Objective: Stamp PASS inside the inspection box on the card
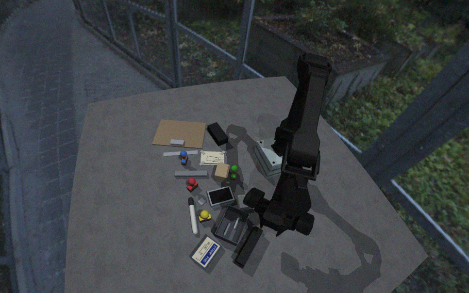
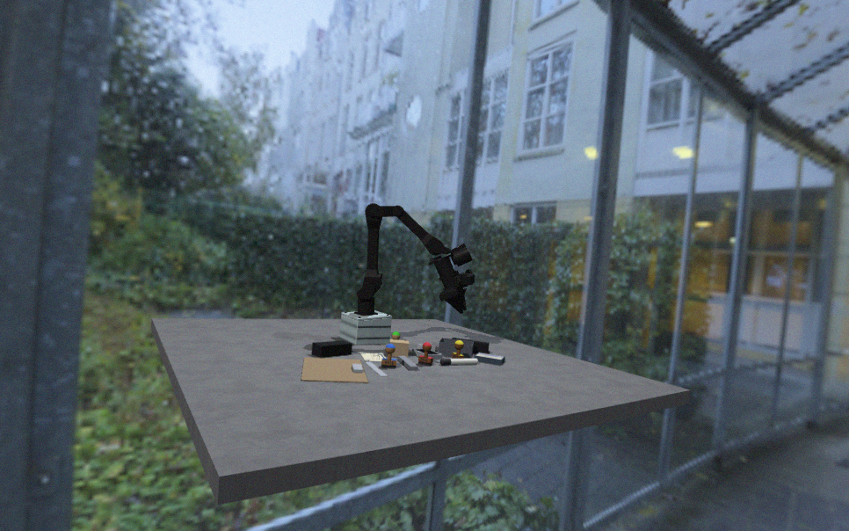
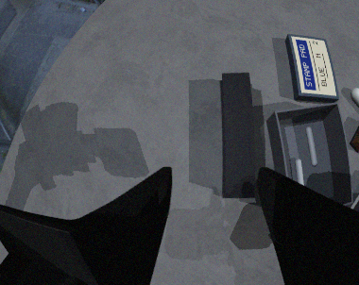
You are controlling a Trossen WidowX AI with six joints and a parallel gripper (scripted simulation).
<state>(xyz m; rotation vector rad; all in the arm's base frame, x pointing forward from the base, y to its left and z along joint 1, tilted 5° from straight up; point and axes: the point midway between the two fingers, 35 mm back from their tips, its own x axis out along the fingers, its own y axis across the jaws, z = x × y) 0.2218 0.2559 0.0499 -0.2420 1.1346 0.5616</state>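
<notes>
The green-knobbed stamp lies 27 cm to the right of my gripper tip, 12 cm below it and 3 cm behind it. From my gripper tip the other things lie so: white block (15 cm to the right, 12 cm below, 1 cm behind); black block (12 cm below, 4 cm ahead); grey tray (12 cm below, 8 cm to the right, 6 cm ahead).
</notes>
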